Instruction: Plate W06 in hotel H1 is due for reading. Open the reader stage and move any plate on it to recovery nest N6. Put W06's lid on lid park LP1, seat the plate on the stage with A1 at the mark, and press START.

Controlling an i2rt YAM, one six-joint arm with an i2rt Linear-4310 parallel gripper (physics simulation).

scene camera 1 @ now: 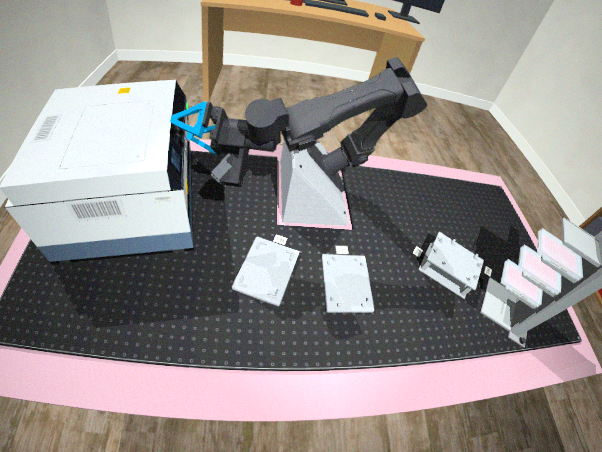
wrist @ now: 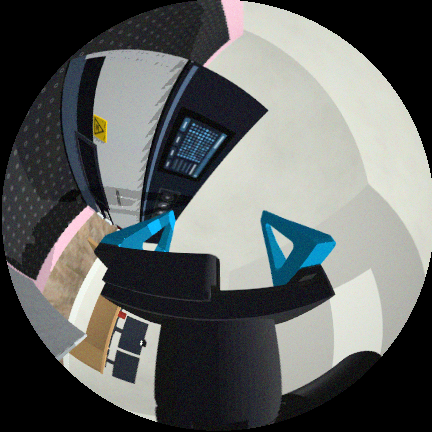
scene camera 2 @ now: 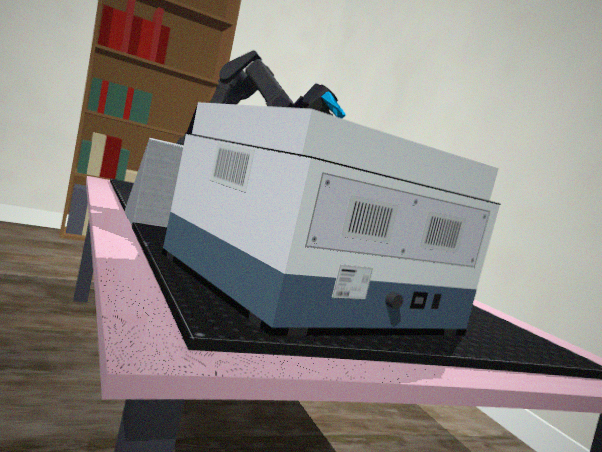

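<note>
The white and blue reader stands at the left of the bench. In the wrist view its front shows a lit screen, dark round buttons below the screen, and a dark panel low down. No stage sticks out. My gripper is open and empty, close to the reader's front near its top edge. In scene camera 2 a blue finger shows above the reader. Hotel rack at the right holds several pink-topped plates; their labels are unreadable, so W06 cannot be told apart.
Two flat pale nests or parks lie mid-bench with small unreadable tags. A raised pale stand stands left of the rack. The arm's wedge-shaped base is at the back middle. A wooden desk stands behind.
</note>
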